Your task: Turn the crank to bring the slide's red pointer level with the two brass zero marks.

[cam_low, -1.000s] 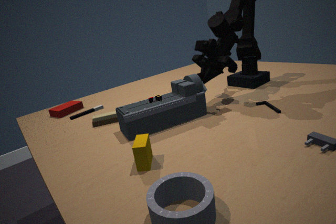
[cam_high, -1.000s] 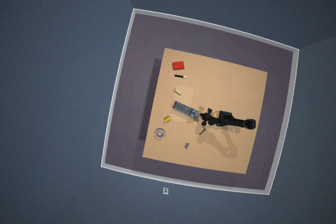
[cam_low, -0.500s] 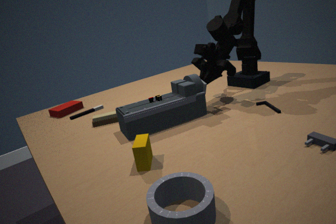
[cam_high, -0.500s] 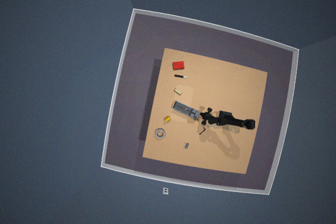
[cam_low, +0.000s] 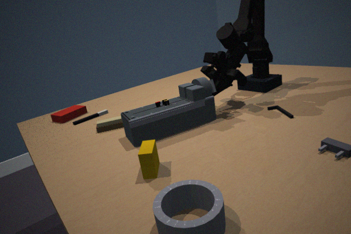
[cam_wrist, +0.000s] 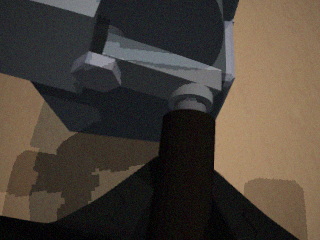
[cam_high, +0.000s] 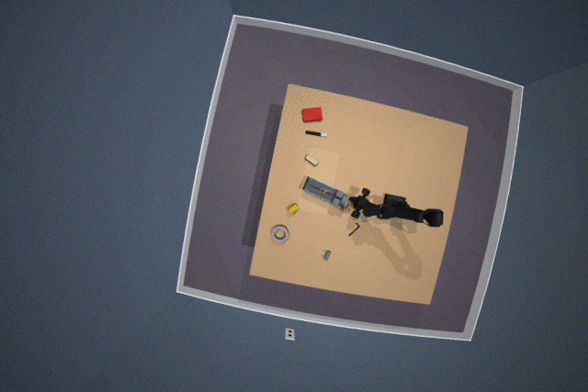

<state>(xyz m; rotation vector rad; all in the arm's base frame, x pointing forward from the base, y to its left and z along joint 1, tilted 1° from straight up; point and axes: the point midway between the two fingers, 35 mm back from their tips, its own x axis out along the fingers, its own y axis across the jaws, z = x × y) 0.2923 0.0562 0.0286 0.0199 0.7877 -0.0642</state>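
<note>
The red pointer is 19 cm ahead of my gripper tip, 3 cm above it and 2 cm to the left of it. From my gripper tip the other things lie so: black hex key (17 cm to the left, 13 cm behind, 5 cm below); black crank handle (3 cm above, 2 cm behind); tan block (30 cm ahead, 14 cm to the right, 3 cm below).
</note>
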